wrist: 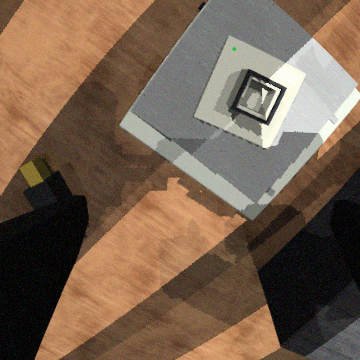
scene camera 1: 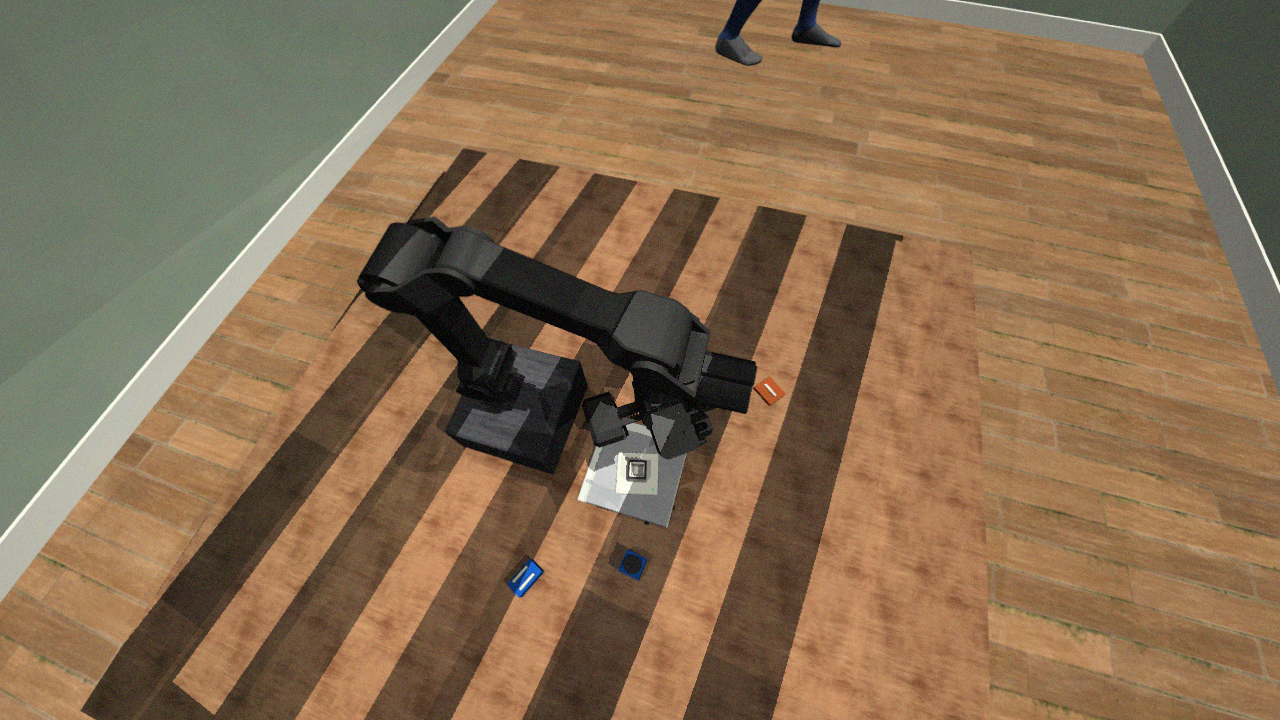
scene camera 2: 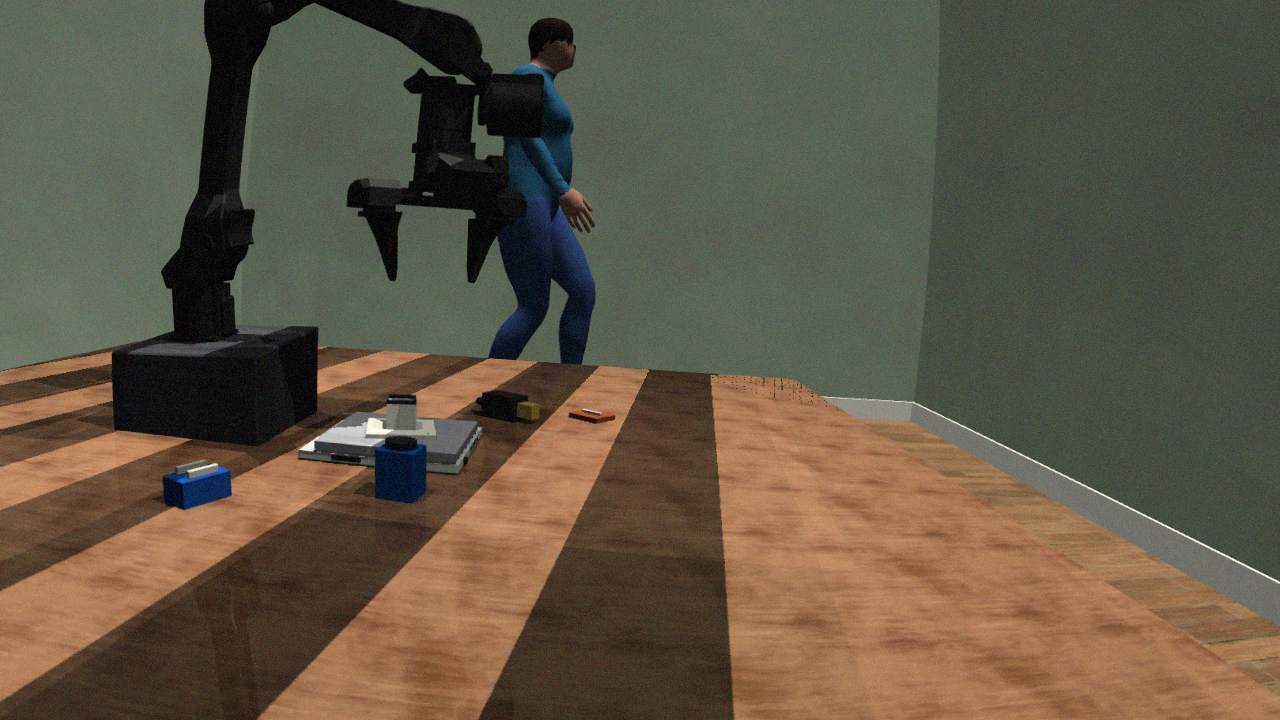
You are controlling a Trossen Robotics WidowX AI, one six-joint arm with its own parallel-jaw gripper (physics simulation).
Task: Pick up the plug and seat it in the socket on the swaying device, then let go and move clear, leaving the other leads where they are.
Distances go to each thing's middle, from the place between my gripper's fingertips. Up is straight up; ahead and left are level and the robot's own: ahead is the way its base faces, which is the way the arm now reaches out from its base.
Labels:
The plug (scene camera 2: 506,406) lies 70 mm ahead of my hand, 140 mm to the left of it and 150 mm below it. Also, from my hand: device (scene camera 2: 354,439) 20 mm behind, 40 mm to the right, 140 mm below.

